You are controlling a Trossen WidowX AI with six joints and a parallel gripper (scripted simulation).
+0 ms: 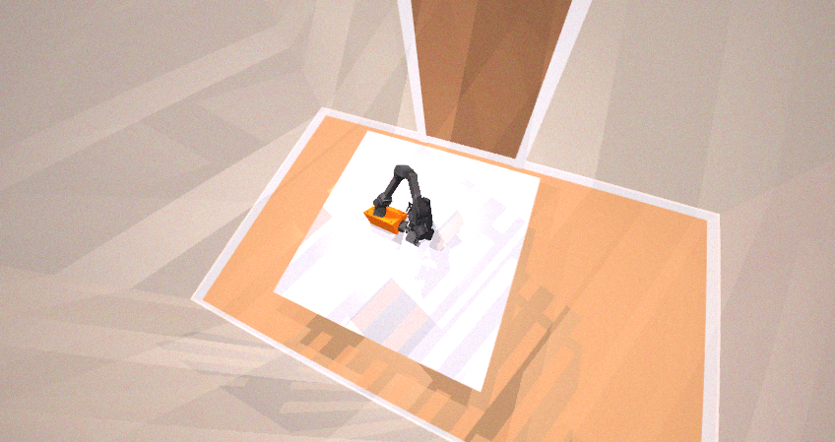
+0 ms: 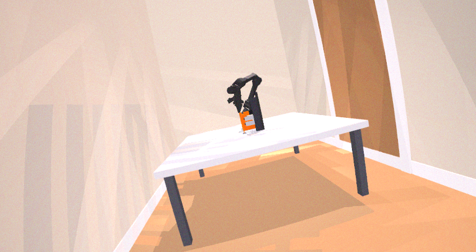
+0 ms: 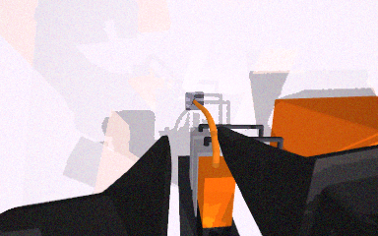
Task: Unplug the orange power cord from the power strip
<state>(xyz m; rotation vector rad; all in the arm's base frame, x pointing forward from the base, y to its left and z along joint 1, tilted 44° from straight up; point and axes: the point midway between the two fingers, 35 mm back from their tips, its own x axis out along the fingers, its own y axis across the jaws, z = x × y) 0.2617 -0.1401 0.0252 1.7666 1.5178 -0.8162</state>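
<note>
Right now the orange plug is 8 cm to the left of my gripper tip, 1 cm below it and 1 cm behind it.
</note>
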